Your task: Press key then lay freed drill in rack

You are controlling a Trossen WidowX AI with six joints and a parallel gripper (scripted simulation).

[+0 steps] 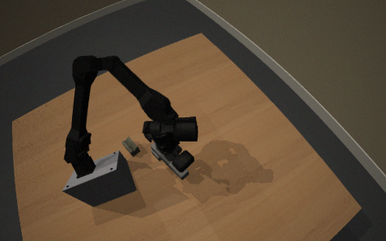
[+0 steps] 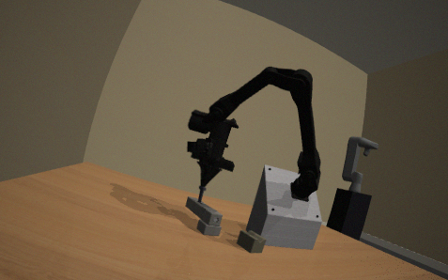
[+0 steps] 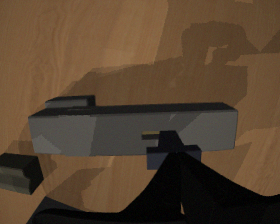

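Right now my gripper tip is 30 mm above the blue key. Round my gripper tip: long grey block: 80 mm below, 30 mm to the left, 20 mm behind; cylindrical drill: 70 mm below, 50 mm to the left, 20 mm behind; olive-grey rack: 160 mm to the left, 150 mm behind, 100 mm below.
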